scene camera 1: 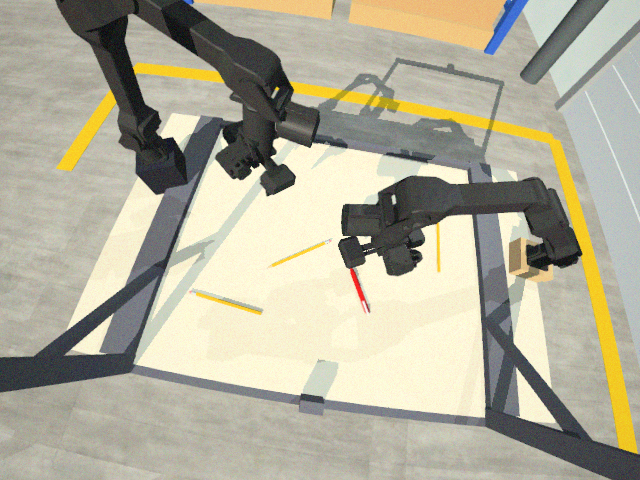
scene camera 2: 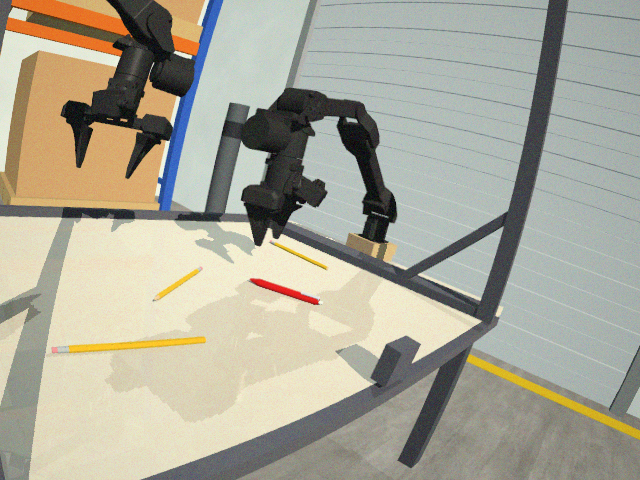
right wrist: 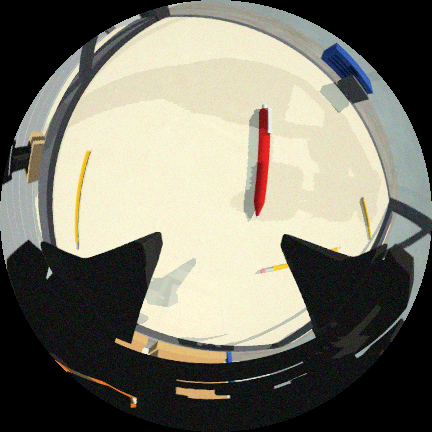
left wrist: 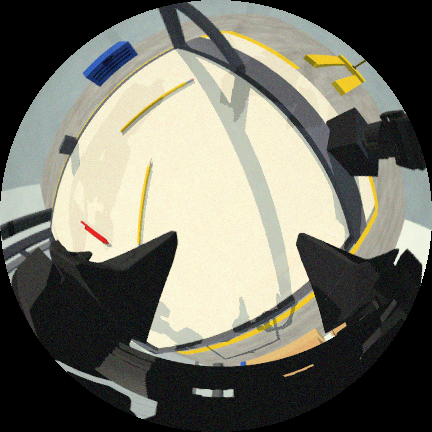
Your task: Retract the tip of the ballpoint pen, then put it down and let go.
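Seen in the pictures: left gripper, fingertip midpoint: (scene camera 1: pixel 257 182) (scene camera 2: pixel 102 173) (left wrist: pixel 240 238); right gripper, fingertip midpoint: (scene camera 1: pixel 372 255) (scene camera 2: pixel 267 242) (right wrist: pixel 224 240); left arm's base, origin of the base link: (scene camera 1: pixel 154 154) (left wrist: pixel 368 140); right arm's base, origin of the base link: (scene camera 1: pixel 536 257) (scene camera 2: pixel 373 239).
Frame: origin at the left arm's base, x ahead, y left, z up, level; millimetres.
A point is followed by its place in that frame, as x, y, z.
Note:
A red ballpoint pen (scene camera 1: pixel 359 290) {434, -467, -95} (scene camera 2: pixel 285 291) {430, -468, -98} (left wrist: pixel 95 233) {430, -448, -97} (right wrist: pixel 262 160) {438, -462, -94} lies flat on the pale table top. In the right wrist view its button and clip end is at the top and its pointed end faces down the picture; whether the writing tip sticks out is too small to tell. My right gripper (scene camera 1: pixel 383 244) (scene camera 2: pixel 267 241) {478, -400, -39} (right wrist: pixel 224 240) {478, -400, -39} is open and empty above the table, near the pen's pointed end and apart from it. My left gripper (scene camera 1: pixel 255 155) (scene camera 2: pixel 103 172) {249, -184, 42} (left wrist: pixel 240 238) {249, -184, 42} is open and empty, raised at the upper left in scene camera 1, far from the pen.
Three yellow pencils lie around the pen: one (scene camera 1: pixel 300 253) {315, -331, -100} (scene camera 2: pixel 178 283) {303, -335, -101} between the arms, one (scene camera 1: pixel 227 302) {110, -410, -99} (scene camera 2: pixel 129 345) {97, -407, -101} at the left, one (scene camera 1: pixel 438 248) {696, -415, -101} (scene camera 2: pixel 298 255) {701, -399, -103} (right wrist: pixel 79 200) {698, -405, -103} at the right. A dark frame edges the table, with a small block (scene camera 1: pixel 312 404) {252, -671, -50} (scene camera 2: pixel 395 361) {222, -673, -64} on its rim.

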